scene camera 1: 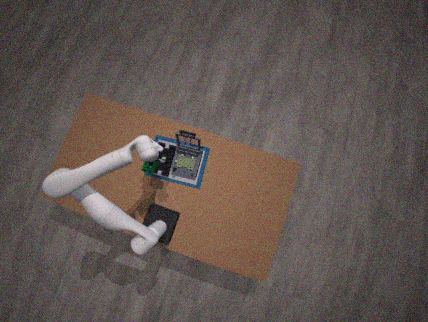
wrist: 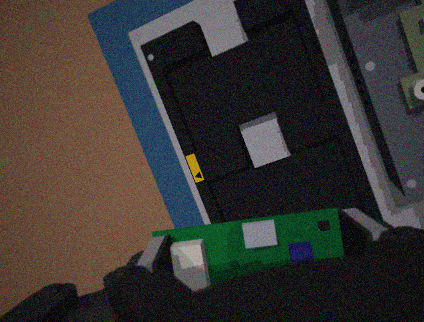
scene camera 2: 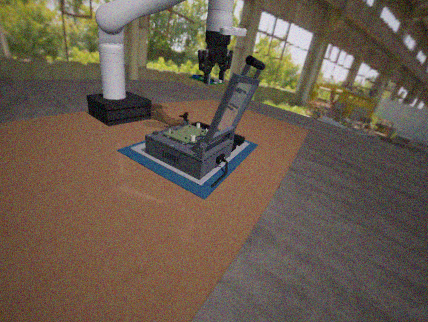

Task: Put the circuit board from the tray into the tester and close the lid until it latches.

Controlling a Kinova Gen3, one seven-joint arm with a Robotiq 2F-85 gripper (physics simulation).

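Pixels of known places: gripper, fingertip midpoint: (wrist: 255, 247) (scene camera 2: 214, 83); arm's base, origin of the base link: (scene camera 1: 159, 227) (scene camera 2: 114, 97).
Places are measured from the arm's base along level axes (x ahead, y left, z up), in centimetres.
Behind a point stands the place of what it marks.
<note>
My gripper (scene camera 2: 215, 77) {x 39.3, y 17.3, z 11.5 cm} (wrist: 255, 247) {x 39.3, y 17.3, z 11.5 cm} is shut on the green circuit board (scene camera 1: 148, 168) {x 32.3, y 17.8, z 12.4 cm} (scene camera 2: 199, 78) {x 33.0, y 16.4, z 12.2 cm} (wrist: 325, 247) {x 38.9, y 14.7, z 11.5 cm}, gripping it by two opposite edges. The board is held high above the base, near the black tray's lower-left edge in scene camera 1. The black tray (scene camera 1: 165, 170) {x 34.5, y 13.4, z -6.7 cm} (wrist: 310, 187) {x 36.8, y 15.3, z -6.7 cm} shows white blocks and no board in it. The grey tester (scene camera 1: 180, 173) {x 36.7, y 3.1, z -7.9 cm} (scene camera 2: 175, 153) {x 49.5, y -6.6, z -3.8 cm} (wrist: 380, 107) {x 42.5, y 9.7, z -2.5 cm} stands beside the tray. An olive plate (scene camera 1: 185, 162) {x 44.9, y 1.8, z -1.5 cm} (scene camera 2: 181, 133) {x 44.6, y -0.6, z -1.6 cm} with white posts lies inside it. Its framed lid (scene camera 2: 222, 106) {x 58.5, y -3.9, z 9.4 cm} stands open, tilted back, with a black handle (scene camera 1: 187, 134) {x 59.1, y 3.6, z 18.9 cm} (scene camera 2: 255, 62) {x 60.8, y 0.7, z 18.2 cm} on top.
Tray and tester sit on a blue-edged white base (scene camera 1: 202, 181) {x 37.4, y -12.7, z -8.3 cm} (scene camera 2: 204, 193) {x 60.5, y -7.7, z -8.3 cm} (wrist: 137, 100) {x 47.1, y 28.9, z -8.3 cm} on the brown table (scene camera 1: 240, 200) {x 35.8, y -42.9, z -8.5 cm} (scene camera 2: 100, 225) {x 54.9, y -26.8, z -8.5 cm} (wrist: 60, 125) {x 46.5, y 37.3, z -8.5 cm}. A black cable (scene camera 2: 226, 172) {x 59.3, y 2.3, z -7.6 cm} hangs at the tester's side. The arm's black pedestal (scene camera 1: 173, 218) {x 8.7, y -5.9, z -0.5 cm} (scene camera 2: 120, 114) {x 11.4, y -2.8, z -4.5 cm} stands on the table.
</note>
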